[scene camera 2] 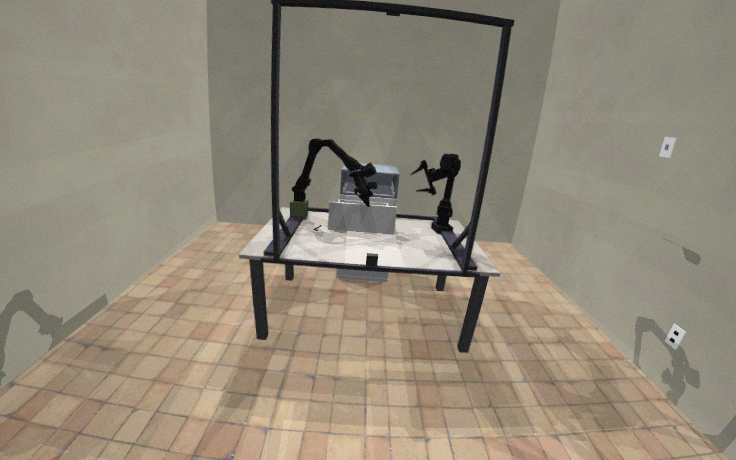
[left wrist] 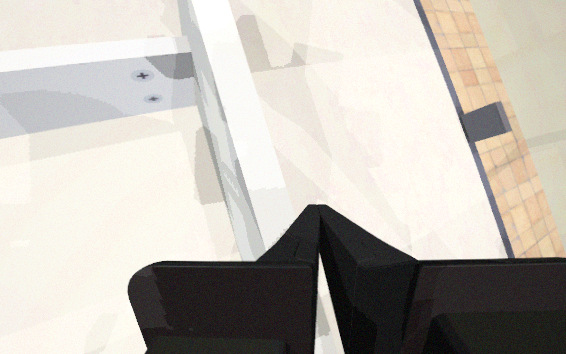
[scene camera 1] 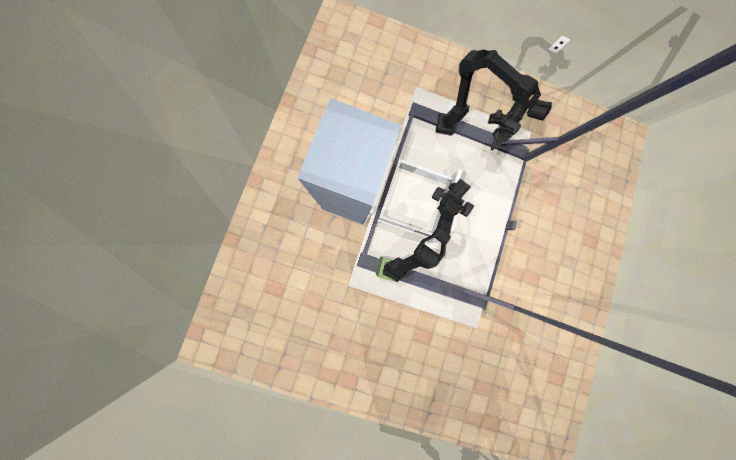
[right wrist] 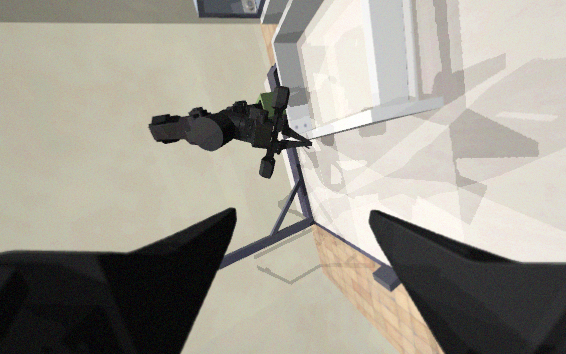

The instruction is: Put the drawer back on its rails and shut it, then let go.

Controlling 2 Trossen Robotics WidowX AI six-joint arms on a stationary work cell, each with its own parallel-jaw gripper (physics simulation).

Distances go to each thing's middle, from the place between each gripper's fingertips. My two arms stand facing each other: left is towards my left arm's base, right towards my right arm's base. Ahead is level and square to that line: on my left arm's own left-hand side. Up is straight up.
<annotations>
My left gripper is now 160 mm short of the white drawer (scene camera 1: 408, 205), 80 mm above it and 40 mm to the right of it. From my left hand the other things lie so: cabinet (scene camera 1: 345, 164) (550 mm ahead, 90 mm below, 40 mm to the left).
The white drawer lies 27 cm to the left of my right hand, 24 cm below it and 18 cm ahead of it. Also, from my right hand: cabinet 56 cm ahead, 26 cm to the left, 25 cm below.
</annotations>
